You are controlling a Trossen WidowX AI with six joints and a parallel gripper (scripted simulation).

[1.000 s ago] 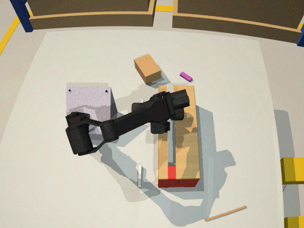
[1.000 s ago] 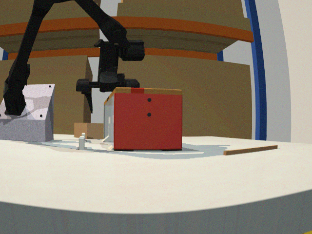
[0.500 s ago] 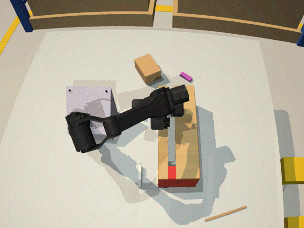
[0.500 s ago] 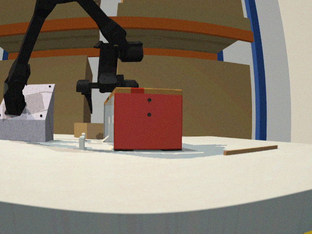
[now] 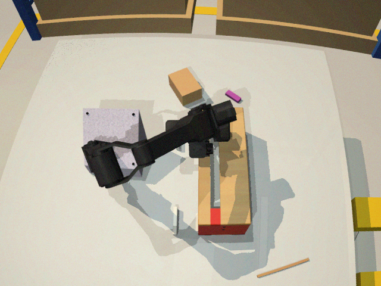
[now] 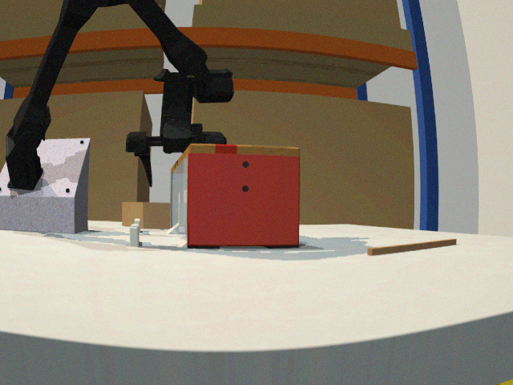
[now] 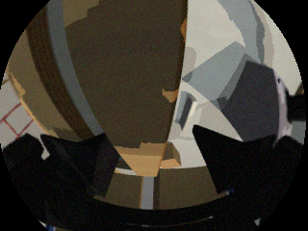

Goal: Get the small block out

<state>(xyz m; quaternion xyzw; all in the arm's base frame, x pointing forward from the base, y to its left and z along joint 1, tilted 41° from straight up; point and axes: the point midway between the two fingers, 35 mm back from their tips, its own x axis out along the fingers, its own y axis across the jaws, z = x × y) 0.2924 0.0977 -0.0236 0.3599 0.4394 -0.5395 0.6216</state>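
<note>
Now: gripper tip 50 mm short of the blue block and 30 mm to the right of it. The rest, counted from my gripper tip: box 100 mm to the right, 50 mm ahead, 30 mm below; thin wooden stick 380 mm to the right, 320 mm ahead, 80 mm below.
</note>
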